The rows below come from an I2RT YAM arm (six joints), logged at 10 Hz.
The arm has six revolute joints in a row. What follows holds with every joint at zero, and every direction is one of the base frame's. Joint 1 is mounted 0.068 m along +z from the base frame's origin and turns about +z. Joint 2 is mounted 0.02 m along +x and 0.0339 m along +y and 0.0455 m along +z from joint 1 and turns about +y. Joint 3 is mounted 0.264 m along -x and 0.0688 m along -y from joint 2 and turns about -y. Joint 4 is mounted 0.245 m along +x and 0.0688 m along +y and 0.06 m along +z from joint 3 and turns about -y. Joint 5 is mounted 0.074 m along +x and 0.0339 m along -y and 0.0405 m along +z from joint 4 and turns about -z. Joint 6 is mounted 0.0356 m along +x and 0.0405 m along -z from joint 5 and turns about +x. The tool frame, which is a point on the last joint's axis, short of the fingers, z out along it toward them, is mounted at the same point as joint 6; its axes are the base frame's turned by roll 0, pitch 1.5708 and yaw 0 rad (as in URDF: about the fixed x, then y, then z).
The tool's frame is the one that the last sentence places.
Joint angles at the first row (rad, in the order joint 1, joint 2, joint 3, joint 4, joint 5, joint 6):
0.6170, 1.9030, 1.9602, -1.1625, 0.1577, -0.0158
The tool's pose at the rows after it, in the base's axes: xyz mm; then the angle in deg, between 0 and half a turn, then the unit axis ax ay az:
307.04 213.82 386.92 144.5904 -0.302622 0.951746 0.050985
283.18 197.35 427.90 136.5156 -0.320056 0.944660 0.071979
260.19 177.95 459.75 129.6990 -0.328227 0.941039 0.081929
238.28 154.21 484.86 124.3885 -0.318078 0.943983 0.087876
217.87 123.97 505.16 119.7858 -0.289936 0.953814 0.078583
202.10 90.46 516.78 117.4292 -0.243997 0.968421 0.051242
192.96 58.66 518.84 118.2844 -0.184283 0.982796 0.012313
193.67 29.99 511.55 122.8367 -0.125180 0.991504 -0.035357
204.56 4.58 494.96 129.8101 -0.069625 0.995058 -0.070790
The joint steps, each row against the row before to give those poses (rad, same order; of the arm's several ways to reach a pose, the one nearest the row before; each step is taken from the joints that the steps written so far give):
-0.0003, -0.0973, 0.0378, 0.0201, -0.0698, -0.0115
-0.0001, -0.1072, 0.0076, 0.0333, -0.0103, -0.0408
-0.0079, -0.0961, 0.0000, 0.0247, 0.0004, -0.0316
-0.0245, -0.0885, -0.0004, 0.0054, 0.0004, -0.0081
-0.0545, -0.0855, 0.0000, -0.0092, 0.0088, -0.0038
-0.0939, -0.0690, 0.0000, -0.0343, 0.0061, -0.0030
-0.1243, -0.0412, 0.0000, -0.0603, -0.0004, 0.0000
-0.1412, -0.0038, -0.0019, -0.0797, -0.0008, -0.0164
-0.1320, 0.0229, -0.0282, -0.0630, -0.0004, -0.0138

